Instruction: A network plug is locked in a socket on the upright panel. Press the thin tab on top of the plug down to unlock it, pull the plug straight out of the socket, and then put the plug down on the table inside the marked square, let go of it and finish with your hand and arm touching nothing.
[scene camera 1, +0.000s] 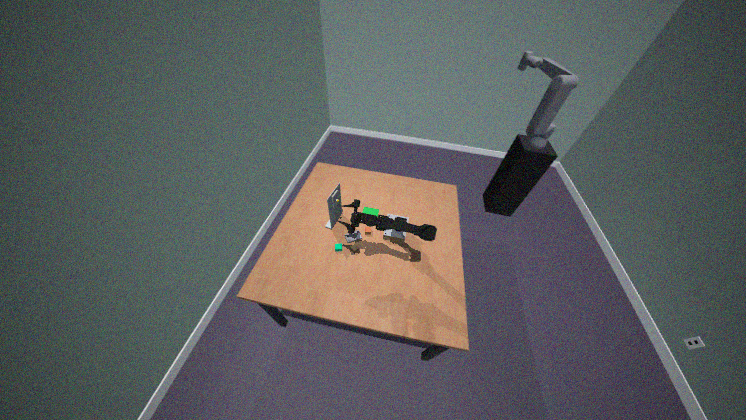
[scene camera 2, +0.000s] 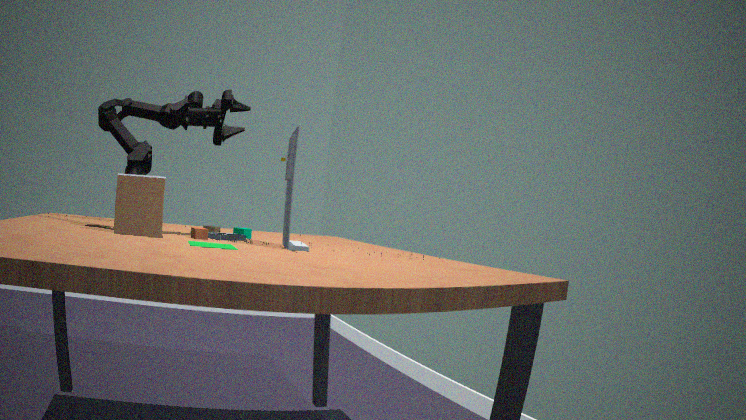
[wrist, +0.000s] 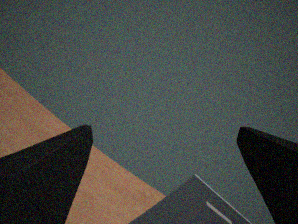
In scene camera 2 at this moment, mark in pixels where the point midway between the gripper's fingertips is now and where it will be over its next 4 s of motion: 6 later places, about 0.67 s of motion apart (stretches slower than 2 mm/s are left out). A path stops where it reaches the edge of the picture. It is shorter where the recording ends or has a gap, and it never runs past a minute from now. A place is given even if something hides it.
My gripper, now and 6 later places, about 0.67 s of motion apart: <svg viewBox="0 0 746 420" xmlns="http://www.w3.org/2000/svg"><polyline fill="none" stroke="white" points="247,119 252,138 243,155 258,156 271,157 282,158 285,158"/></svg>
